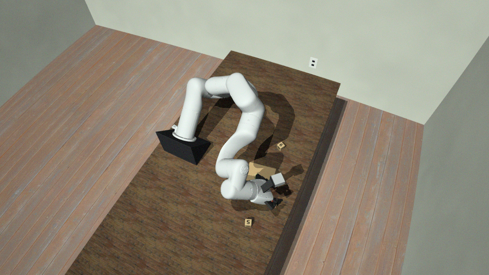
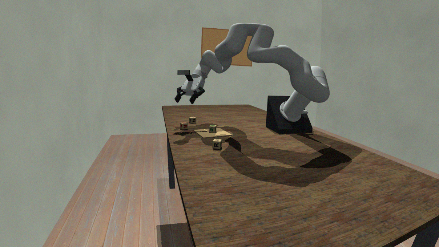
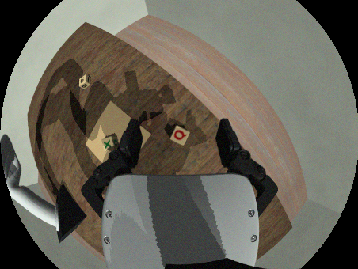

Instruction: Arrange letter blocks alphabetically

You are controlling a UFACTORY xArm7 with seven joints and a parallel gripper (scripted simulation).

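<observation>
Right now my hand is 130 mm above the red-marked block. From my hand the other things lie so: S block (50 mm behind, 140 mm to the right, 130 mm below); then tan mat (130 mm behind, 90 mm to the left, 140 mm below).
</observation>
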